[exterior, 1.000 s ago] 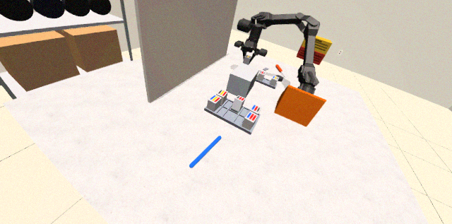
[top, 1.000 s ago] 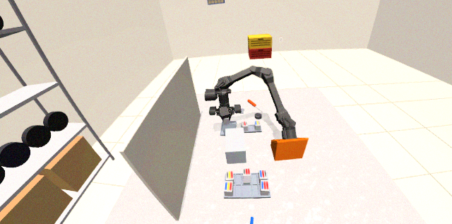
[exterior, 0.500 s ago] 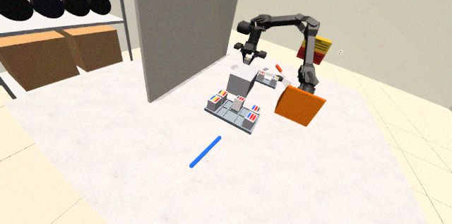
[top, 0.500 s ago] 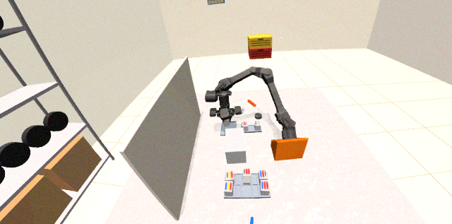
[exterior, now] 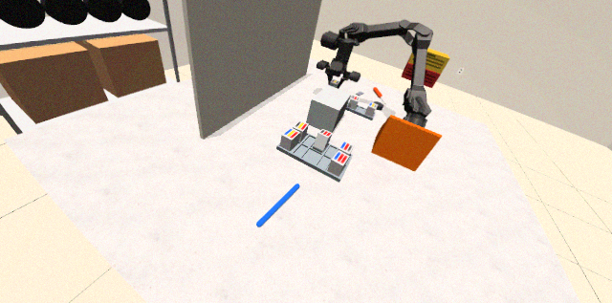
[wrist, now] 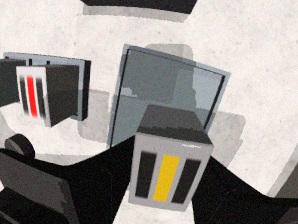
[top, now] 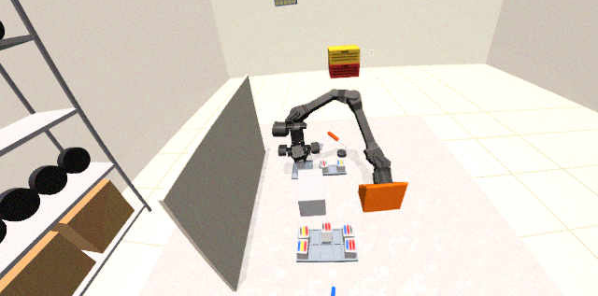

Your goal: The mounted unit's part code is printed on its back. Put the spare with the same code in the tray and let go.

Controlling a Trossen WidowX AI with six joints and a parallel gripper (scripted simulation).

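Right now the flat grey tray is 10 mm behind my gripper tip and 40 mm below it. Also, from my gripper tip: holder: 150 mm behind, 20 mm to the left, 40 mm below; mounted unit: 50 mm behind, 190 mm to the left; black tape roll: 210 mm behind, 100 mm to the right, 40 mm below.
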